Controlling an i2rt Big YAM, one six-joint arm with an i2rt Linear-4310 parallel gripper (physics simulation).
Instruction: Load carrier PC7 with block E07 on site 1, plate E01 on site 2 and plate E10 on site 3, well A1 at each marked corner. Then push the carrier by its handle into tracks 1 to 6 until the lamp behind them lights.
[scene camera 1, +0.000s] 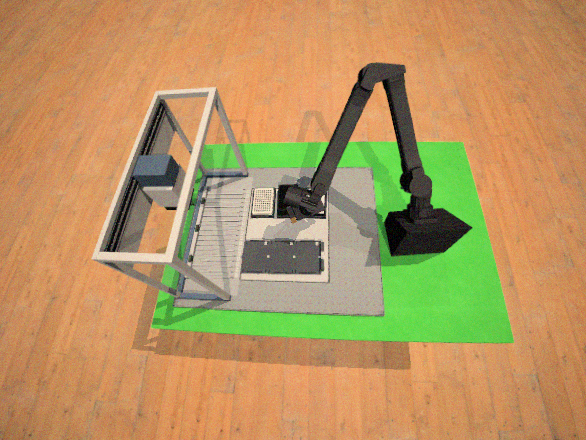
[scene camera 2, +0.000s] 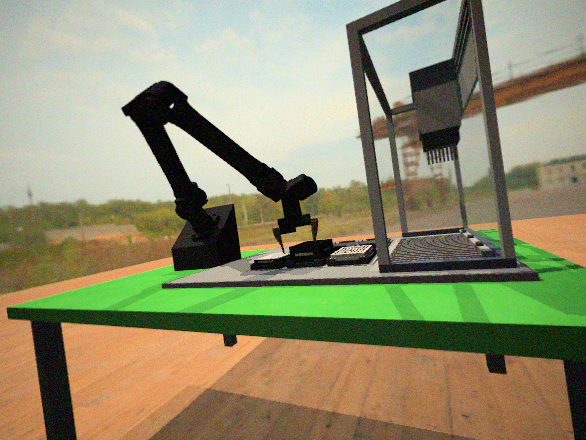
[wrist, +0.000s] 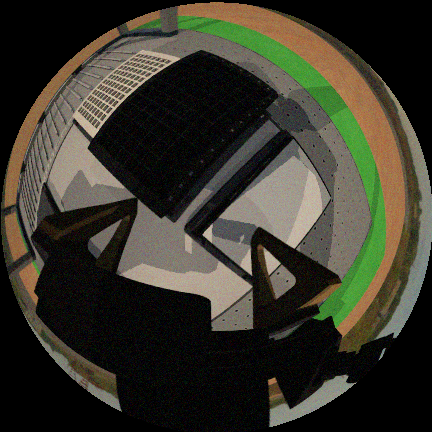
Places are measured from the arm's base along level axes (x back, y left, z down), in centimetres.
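Pixels of known places: gripper, fingertip midpoint: (wrist: 196, 219); arm's base, link origin: (scene camera 1: 419, 217) (scene camera 2: 206, 227) (wrist: 324, 365).
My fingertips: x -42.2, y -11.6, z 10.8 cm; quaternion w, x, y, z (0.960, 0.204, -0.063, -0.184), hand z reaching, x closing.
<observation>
Ahead of a thing's pixels: the offset from my fingertips to its top centre. "spot": to the spot under its first point. Level surfaces: height alone.
My gripper (scene camera 1: 306, 215) (scene camera 2: 298, 246) (wrist: 196, 219) is open and empty, low beside the tall black block {dy -5.7, dx -5.8, dz -2.4 cm} (scene camera 2: 320, 247) (wrist: 185, 130), one finger on each side of the block's near corner region in the wrist view. A white welled plate {dy -6.5, dx -16.8, dz +0.3 cm} (scene camera 1: 263, 201) (scene camera 2: 352, 252) (wrist: 127, 90) lies on the block's track side. A pale flat-topped plate {dy -4.7, dx +5.5, dz +0.3 cm} (scene camera 2: 270, 258) (wrist: 295, 195) in a dark rim lies on its other side. Labels are not legible. The dark carrier {dy +18.7, dx -8.9, dz -0.1 cm} (scene camera 1: 282, 260) (wrist: 49, 204) lies apart from them, without labware, its handle {spot: dy +20.7, dx +6.7, dz -0.1 cm} (scene camera 1: 322, 257) facing the arm base.
The grooved tracks (scene camera 1: 220, 225) (scene camera 2: 435, 247) (wrist: 65, 95) lie beyond the carrier, under a gantry frame (scene camera 1: 167, 257) (scene camera 2: 370, 150). A pipetting head (scene camera 1: 157, 172) (scene camera 2: 435, 105) hangs from it. The grey deck {dz +2.9 cm} (scene camera 1: 350, 295) (scene camera 2: 210, 281) rests on the green table {dz +4.2 cm} (scene camera 1: 450, 310) (scene camera 2: 280, 300).
</observation>
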